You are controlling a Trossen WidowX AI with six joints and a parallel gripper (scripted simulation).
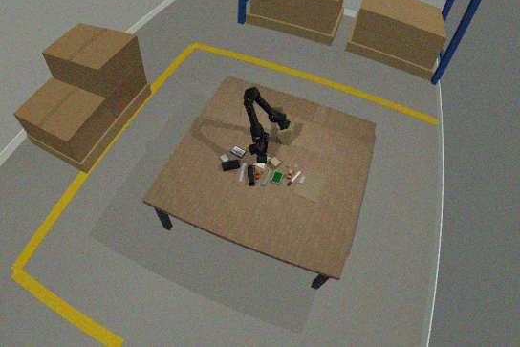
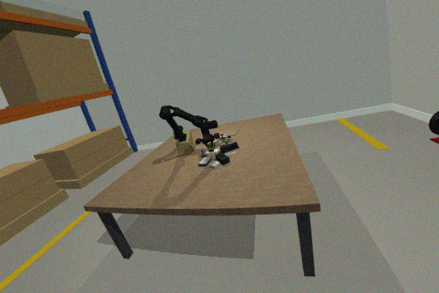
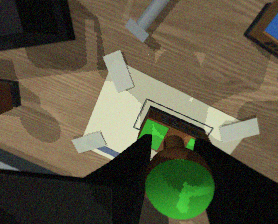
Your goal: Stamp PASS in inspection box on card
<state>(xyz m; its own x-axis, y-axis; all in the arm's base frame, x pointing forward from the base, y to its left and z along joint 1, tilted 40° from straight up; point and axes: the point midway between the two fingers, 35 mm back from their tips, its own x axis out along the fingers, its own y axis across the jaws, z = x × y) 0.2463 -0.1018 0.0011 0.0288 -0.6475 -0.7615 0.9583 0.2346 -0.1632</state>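
Now: the white card 10 mm to the left of my gripper tip and 30 mm below it. From my gripper tip the other things lie so: green stamp (right at my gripper tip); then tan block (100 mm to the left); then red stamp (130 mm ahead, 20 mm to the left, 10 mm below).
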